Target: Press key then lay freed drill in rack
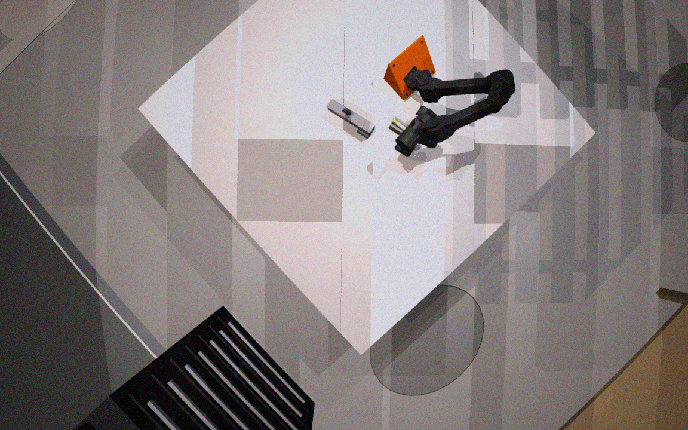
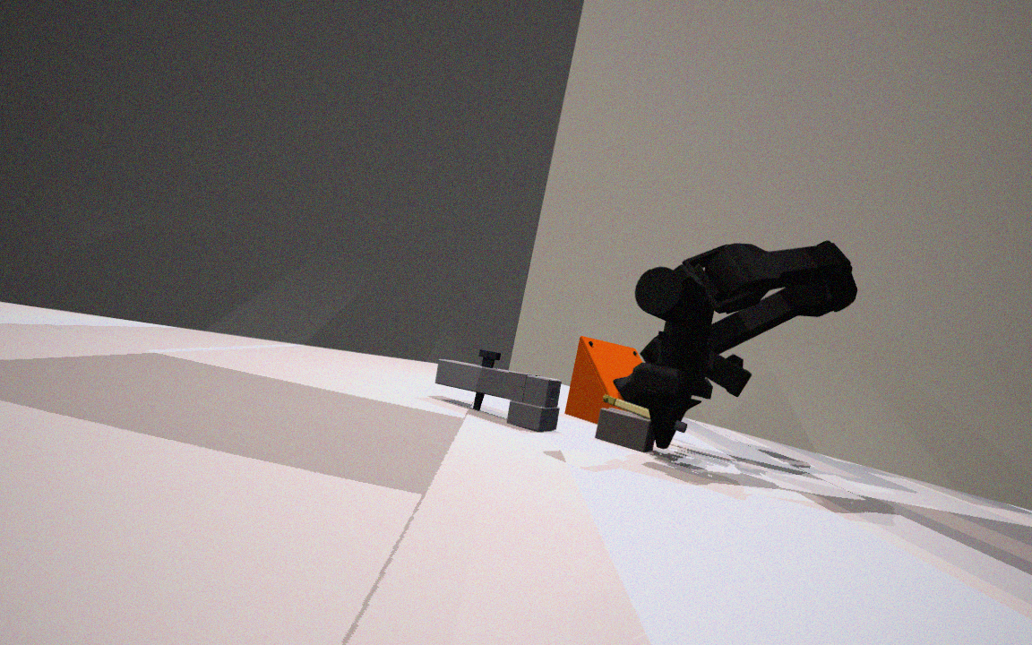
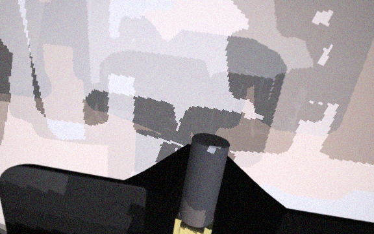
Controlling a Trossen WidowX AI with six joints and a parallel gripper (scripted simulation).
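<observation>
The drill lies 4 cm to the right of my gripper tip and 4 cm above it. The rest, counted from my gripper tip: dark key 10 cm ahead, 23 cm to the right, 4 cm above; long grey holder 10 cm ahead, 21 cm to the right, 3 cm above; grey rack 5 cm to the right, 1 cm above.
</observation>
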